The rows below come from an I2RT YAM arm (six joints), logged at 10 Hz.
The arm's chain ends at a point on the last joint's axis. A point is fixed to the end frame.
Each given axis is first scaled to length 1.
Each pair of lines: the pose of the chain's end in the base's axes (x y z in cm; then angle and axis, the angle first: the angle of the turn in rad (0 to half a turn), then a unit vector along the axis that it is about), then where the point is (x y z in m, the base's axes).
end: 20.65 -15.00 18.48 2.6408 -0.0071 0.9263 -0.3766
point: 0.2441 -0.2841 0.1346
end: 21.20 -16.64 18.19 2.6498 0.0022 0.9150 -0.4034
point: 0.2454 -0.3040 0.1386
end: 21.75 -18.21 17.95 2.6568 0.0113 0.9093 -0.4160
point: 0.2477 -0.3214 0.1394
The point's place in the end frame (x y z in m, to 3 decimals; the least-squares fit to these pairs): 0.015 -0.059 0.135
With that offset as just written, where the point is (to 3 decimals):
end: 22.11 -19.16 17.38 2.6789 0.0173 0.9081 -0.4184
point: 0.248 -0.332 0.134
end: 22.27 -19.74 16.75 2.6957 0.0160 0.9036 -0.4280
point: 0.248 -0.338 0.130
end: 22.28 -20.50 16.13 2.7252 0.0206 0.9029 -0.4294
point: 0.244 -0.347 0.123
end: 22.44 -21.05 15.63 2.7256 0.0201 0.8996 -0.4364
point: 0.245 -0.353 0.120
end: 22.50 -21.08 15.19 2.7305 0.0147 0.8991 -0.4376
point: 0.246 -0.353 0.116
